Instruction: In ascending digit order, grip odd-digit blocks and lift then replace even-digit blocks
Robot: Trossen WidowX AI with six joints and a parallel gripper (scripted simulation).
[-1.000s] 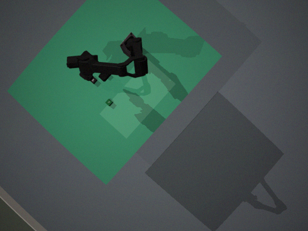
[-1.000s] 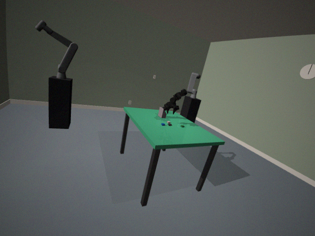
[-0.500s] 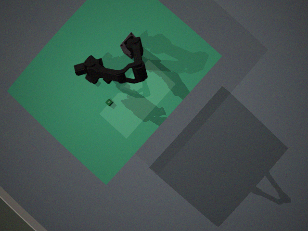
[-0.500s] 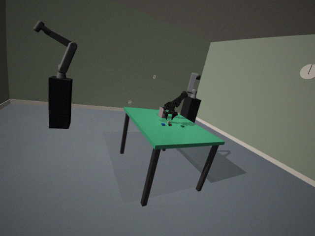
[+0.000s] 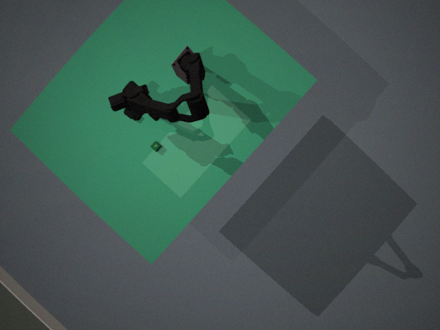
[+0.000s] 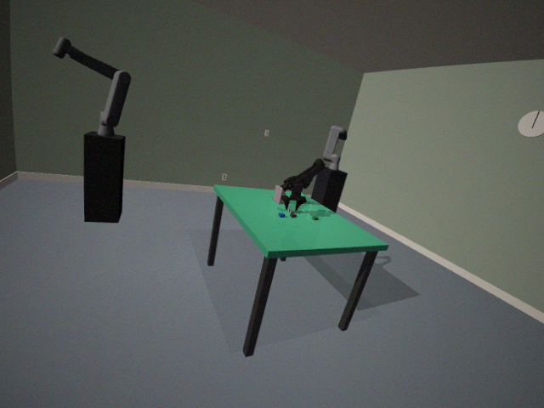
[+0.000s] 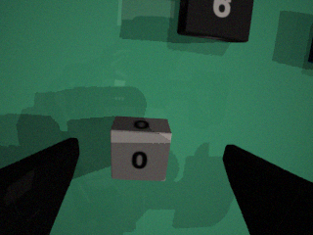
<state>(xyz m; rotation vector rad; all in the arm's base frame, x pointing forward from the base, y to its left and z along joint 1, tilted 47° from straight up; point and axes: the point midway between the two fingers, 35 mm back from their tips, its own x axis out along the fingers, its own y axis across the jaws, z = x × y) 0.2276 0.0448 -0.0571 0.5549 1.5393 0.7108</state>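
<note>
The white block lies 1 cm behind my gripper tip, 1 cm to the left of it and 1 cm below it. The rest, counted from my gripper tip: blue block 8 cm ahead, 11 cm to the right, 1 cm below; black block 8 cm ahead, 2 cm to the right, 1 cm below; green block 11 cm ahead, 15 cm to the left, 1 cm below.
</note>
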